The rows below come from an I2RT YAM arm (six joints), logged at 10 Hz.
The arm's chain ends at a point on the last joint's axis. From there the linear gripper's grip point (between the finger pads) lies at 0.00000 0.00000 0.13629 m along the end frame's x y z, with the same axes.
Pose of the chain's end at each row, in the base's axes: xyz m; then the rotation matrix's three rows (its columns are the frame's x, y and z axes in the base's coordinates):
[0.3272, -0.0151, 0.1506], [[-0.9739, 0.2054, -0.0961], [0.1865, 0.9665, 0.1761], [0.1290, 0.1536, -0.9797]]
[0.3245, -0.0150, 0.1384], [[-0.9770, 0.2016, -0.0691], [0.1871, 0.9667, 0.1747], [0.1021, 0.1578, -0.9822]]
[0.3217, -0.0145, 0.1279], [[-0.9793, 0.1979, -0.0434], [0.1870, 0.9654, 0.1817], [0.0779, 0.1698, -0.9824]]
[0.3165, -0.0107, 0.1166], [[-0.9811, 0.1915, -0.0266], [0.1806, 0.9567, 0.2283], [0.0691, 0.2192, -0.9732]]
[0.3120, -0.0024, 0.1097], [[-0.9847, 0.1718, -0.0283], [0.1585, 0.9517, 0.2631], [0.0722, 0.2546, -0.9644]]
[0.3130, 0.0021, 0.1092], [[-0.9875, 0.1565, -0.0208], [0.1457, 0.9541, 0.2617], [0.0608, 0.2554, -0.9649]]
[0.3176, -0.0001, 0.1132], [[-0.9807, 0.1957, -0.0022], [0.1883, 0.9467, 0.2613], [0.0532, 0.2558, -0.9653]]
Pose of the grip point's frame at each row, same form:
[0.3141, 0.0089, 0.0171], [[-0.9739, 0.2054, -0.0961], [0.1865, 0.9665, 0.1761], [0.1290, 0.1536, -0.9797]]
[0.3151, 0.0088, 0.0045], [[-0.9770, 0.2016, -0.0691], [0.1871, 0.9667, 0.1747], [0.1021, 0.1578, -0.9822]]
[0.3158, 0.0103, -0.0060], [[-0.9793, 0.1979, -0.0434], [0.1870, 0.9654, 0.1817], [0.0779, 0.1698, -0.9824]]
[0.3129, 0.0204, -0.0160], [[-0.9811, 0.1915, -0.0266], [0.1806, 0.9567, 0.2283], [0.0691, 0.2192, -0.9732]]
[0.3081, 0.0335, -0.0217], [[-0.9847, 0.1718, -0.0283], [0.1585, 0.9517, 0.2631], [0.0722, 0.2546, -0.9644]]
[0.3102, 0.0378, -0.0223], [[-0.9875, 0.1565, -0.0208], [0.1457, 0.9541, 0.2617], [0.0608, 0.2554, -0.9649]]
[0.3173, 0.0355, -0.0184], [[-0.9807, 0.1957, -0.0022], [0.1883, 0.9467, 0.2613], [0.0532, 0.2558, -0.9653]]

